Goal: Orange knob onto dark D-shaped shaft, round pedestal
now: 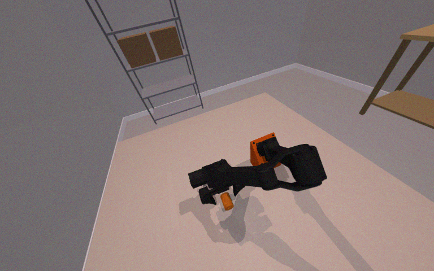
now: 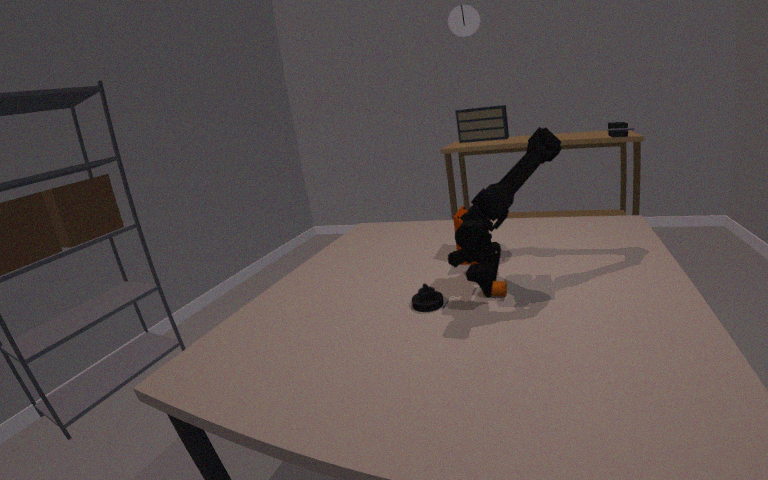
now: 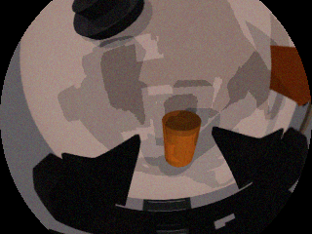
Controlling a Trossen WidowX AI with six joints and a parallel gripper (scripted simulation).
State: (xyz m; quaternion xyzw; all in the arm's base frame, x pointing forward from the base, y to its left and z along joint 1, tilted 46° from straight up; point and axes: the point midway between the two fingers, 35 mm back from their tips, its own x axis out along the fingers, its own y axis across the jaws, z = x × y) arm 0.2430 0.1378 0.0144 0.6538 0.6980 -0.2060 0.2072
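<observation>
Right now my gripper tip is 10 mm to the right of the orange knob. Round my gripper tip: dark round pedestal (160 mm to the right, 70 mm ahead, 10 mm above).
</observation>
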